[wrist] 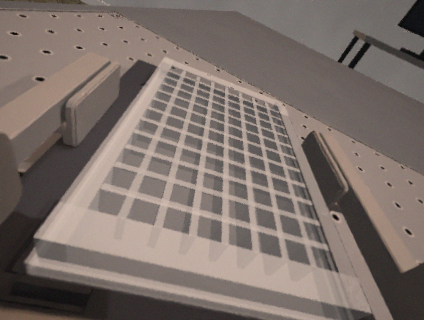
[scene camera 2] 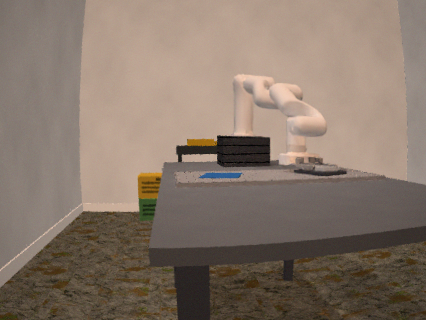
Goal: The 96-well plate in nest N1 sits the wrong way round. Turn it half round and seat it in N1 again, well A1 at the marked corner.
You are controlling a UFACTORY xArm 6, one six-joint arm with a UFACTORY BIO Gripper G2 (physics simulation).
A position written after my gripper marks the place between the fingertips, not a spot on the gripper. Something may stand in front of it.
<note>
In view: my gripper [wrist: 218, 113] and a clear 96-well plate [wrist: 201, 194].
</note>
